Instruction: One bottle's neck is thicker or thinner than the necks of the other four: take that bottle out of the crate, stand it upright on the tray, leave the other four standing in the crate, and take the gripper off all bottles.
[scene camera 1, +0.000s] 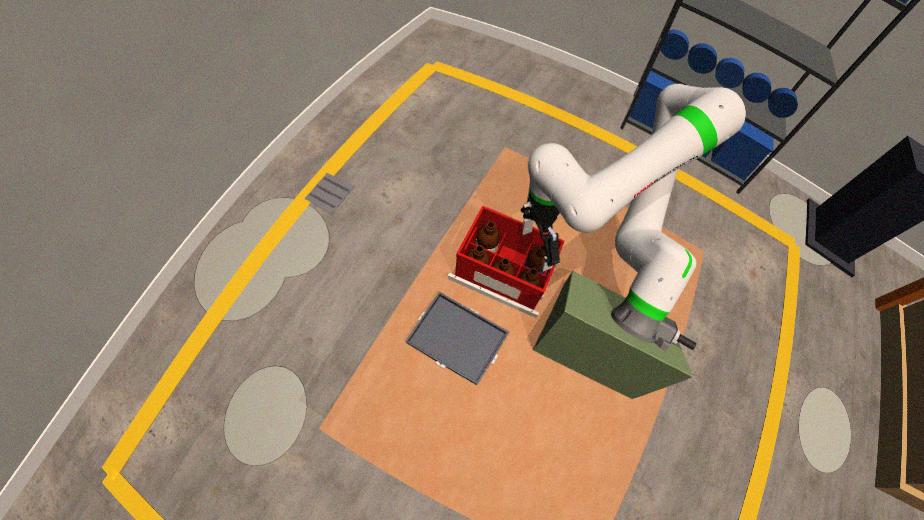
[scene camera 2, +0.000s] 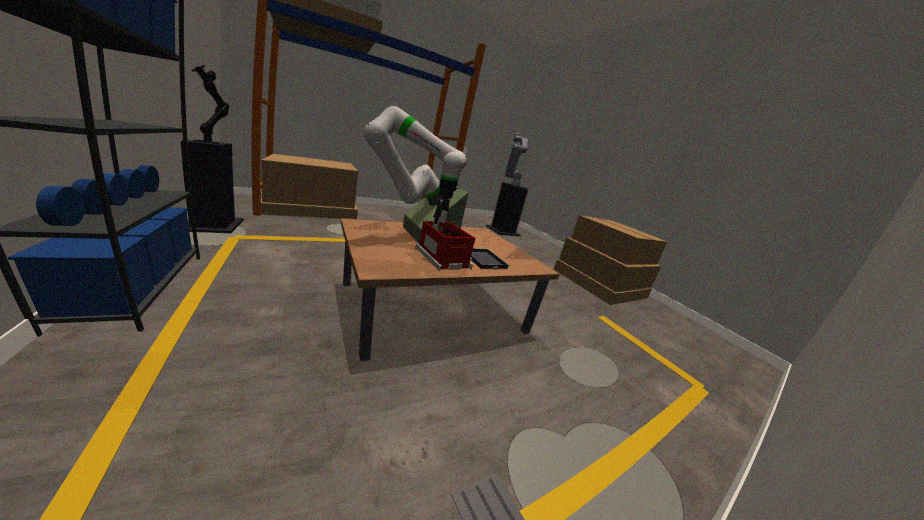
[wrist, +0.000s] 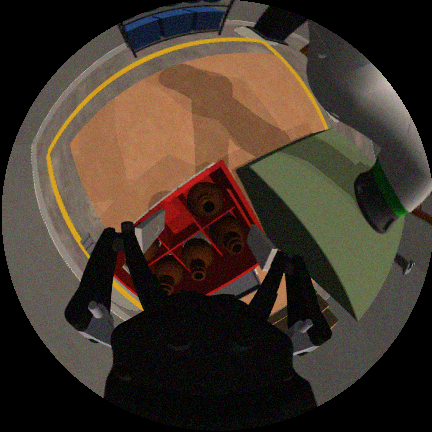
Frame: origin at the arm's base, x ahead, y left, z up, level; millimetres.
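Seen in the pictures: gripper, fingertip midpoint: (scene camera 1: 536, 250) (scene camera 2: 438, 225) (wrist: 207, 226); arm's base, link origin: (scene camera 1: 634, 326) (scene camera 2: 438, 198) (wrist: 374, 201).
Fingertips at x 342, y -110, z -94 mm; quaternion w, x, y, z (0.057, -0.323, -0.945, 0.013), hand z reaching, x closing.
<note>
Pixels of each thing's top centre, then the offset from my fingertips to it. "pt": a spot on its surface instead. Level surfaces: height alone.
- red crate, top centre: (wrist: 181, 263) (scene camera 1: 512, 246) (scene camera 2: 448, 229) 66 mm ahead, 33 mm left, 5 mm up
- far right bottle, top centre: (wrist: 208, 206) (scene camera 1: 543, 248) 15 mm back, 23 mm right, 8 mm down
- far left bottle, top centre: (wrist: 129, 262) (scene camera 1: 490, 224) 159 mm ahead, 5 mm right, 8 mm down
- grey tray, surface spot: (scene camera 1: 457, 336) pt 81 mm ahead, 303 mm left, 166 mm down
- wooden table, surface height: 170 mm down
- pale strip, surface spot: (scene camera 1: 491, 294) pt 60 mm ahead, 136 mm left, 142 mm down
The red crate (scene camera 1: 465, 268) (scene camera 2: 457, 249) (wrist: 229, 175) holds five upright brown bottles. In the wrist view they are a far right bottle (wrist: 205, 192), a near right bottle (wrist: 228, 230), a near middle bottle (wrist: 196, 255), a near left bottle (wrist: 168, 272) and a far left bottle (wrist: 151, 250), partly hidden by a finger. The far middle compartment is empty. I cannot tell which neck differs. My gripper (scene camera 1: 539, 244) (scene camera 2: 439, 221) (wrist: 207, 226) is open and empty over the crate's right part, its fingers wide apart. The grey tray (scene camera 1: 457, 336) (scene camera 2: 490, 258) (wrist: 237, 286) holds no bottle.
The wooden table (scene camera 1: 517, 420) (scene camera 2: 381, 258) (wrist: 145, 130) carries the crate and tray. A green block (scene camera 1: 601, 342) (scene camera 2: 423, 212) (wrist: 300, 200) under the arm's base stands close to the crate's right end. A pale strip (scene camera 1: 491, 294) runs along the crate's tray-side foot.
</note>
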